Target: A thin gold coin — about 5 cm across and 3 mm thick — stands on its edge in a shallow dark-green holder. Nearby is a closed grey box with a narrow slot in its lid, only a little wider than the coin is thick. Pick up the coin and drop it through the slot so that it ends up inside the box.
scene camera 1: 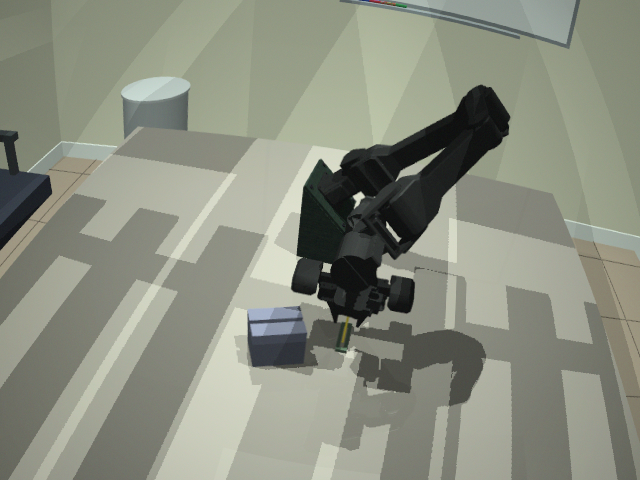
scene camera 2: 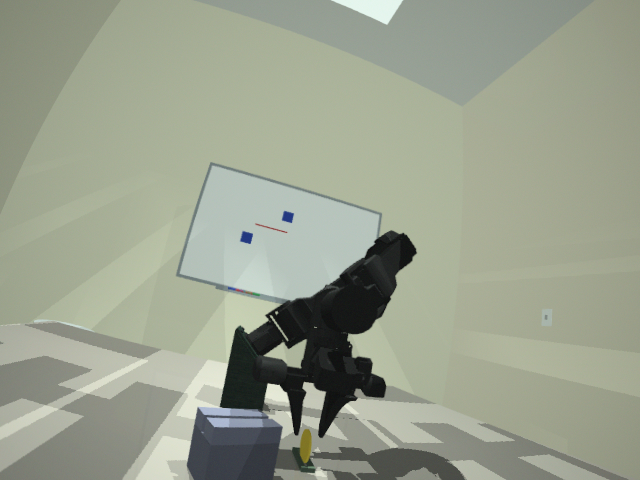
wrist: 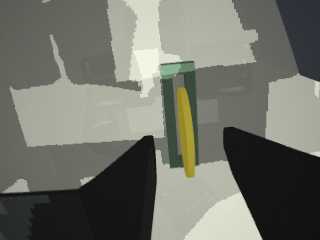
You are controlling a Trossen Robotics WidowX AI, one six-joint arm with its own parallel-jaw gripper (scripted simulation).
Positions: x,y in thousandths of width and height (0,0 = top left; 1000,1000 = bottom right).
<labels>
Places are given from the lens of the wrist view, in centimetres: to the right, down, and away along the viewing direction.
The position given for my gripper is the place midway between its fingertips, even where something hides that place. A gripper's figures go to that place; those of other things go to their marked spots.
my gripper (wrist: 589,585): 1, 1, 11
gold coin (wrist: 583,552): 1, 0, 10
</labels>
